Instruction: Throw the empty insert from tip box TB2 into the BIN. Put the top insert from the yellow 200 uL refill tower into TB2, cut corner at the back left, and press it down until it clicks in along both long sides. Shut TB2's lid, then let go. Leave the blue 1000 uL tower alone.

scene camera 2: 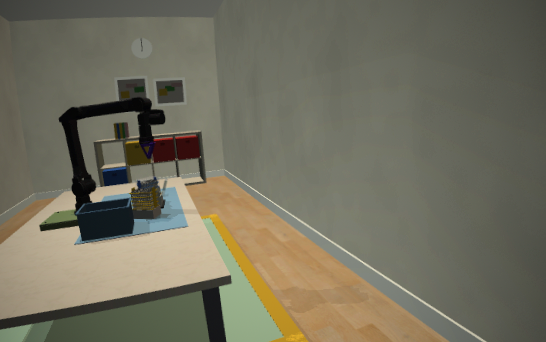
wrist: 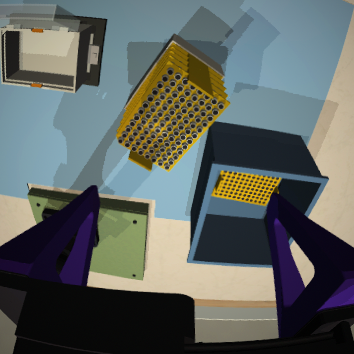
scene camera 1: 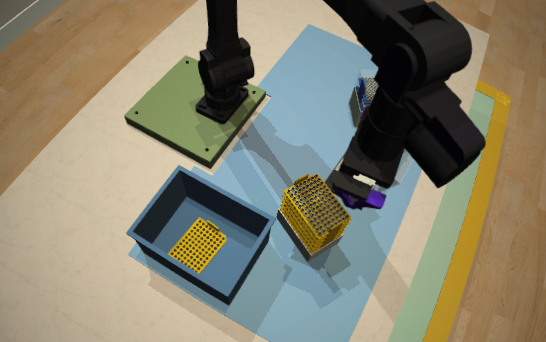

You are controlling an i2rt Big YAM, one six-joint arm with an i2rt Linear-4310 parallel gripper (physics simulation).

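My gripper [scene camera 1: 358, 196] [scene camera 2: 147, 150] [wrist: 184, 197] is open and empty, high above the mat. In scene camera 1 it shows beside the yellow refill tower [scene camera 1: 317, 205] [scene camera 2: 144, 201] [wrist: 172, 120], which stands askew with its stack of inserts full of tips. The empty yellow insert [scene camera 1: 198, 245] [wrist: 247, 187] lies inside the blue bin [scene camera 1: 225, 205] [scene camera 2: 106, 222] [wrist: 255, 145]. Tip box TB2 [wrist: 84, 60] stands at the upper left of the wrist view, empty, with its clear lid [wrist: 30, 14] open; the arm mostly hides it in scene camera 1.
The blue 1000 uL tower [scene camera 1: 369, 92] stands at the far part of the blue mat [scene camera 1: 300, 65], partly hidden by the arm. The green base plate [scene camera 1: 170, 105] [scene camera 2: 59, 219] [wrist: 120, 250] carries the arm's foot, near the bin.
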